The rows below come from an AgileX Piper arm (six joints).
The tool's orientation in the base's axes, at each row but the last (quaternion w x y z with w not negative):
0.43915 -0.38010 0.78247 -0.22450
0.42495 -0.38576 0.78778 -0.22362
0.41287 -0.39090 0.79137 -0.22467
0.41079 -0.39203 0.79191 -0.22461
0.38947 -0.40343 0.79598 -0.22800
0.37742 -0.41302 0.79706 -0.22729
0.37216 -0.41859 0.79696 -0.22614
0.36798 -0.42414 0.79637 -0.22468
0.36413 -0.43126 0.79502 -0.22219
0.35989 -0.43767 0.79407 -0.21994
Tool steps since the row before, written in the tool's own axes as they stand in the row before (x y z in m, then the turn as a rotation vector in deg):
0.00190 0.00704 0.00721 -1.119 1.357 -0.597
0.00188 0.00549 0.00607 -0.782 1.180 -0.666
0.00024 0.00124 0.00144 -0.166 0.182 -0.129
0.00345 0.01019 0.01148 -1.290 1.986 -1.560
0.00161 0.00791 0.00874 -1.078 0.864 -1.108
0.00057 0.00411 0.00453 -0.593 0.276 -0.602
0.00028 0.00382 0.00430 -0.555 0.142 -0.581
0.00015 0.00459 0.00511 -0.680 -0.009 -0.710
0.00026 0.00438 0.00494 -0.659 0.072 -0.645
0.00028 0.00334 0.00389 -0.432 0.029 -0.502
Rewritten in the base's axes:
0.00277 0.00267 -0.00951 -0.688 1.725 -0.045
0.00218 0.00166 -0.00794 -0.787 1.351 -0.055
0.00057 0.00050 -0.00176 -0.127 0.246 0.028
0.00382 0.00286 -0.01499 -1.698 2.267 0.142
0.00275 0.00277 -0.01124 -0.892 1.431 0.542
0.00136 0.00158 -0.00578 -0.388 0.676 0.428
0.00135 0.00165 -0.00535 -0.319 0.570 0.489
0.00157 0.00212 -0.00634 -0.296 0.599 0.721
0.00142 0.00190 -0.00617 -0.296 0.622 0.617
0.00108 0.00137 -0.00483 -0.245 0.401 0.468

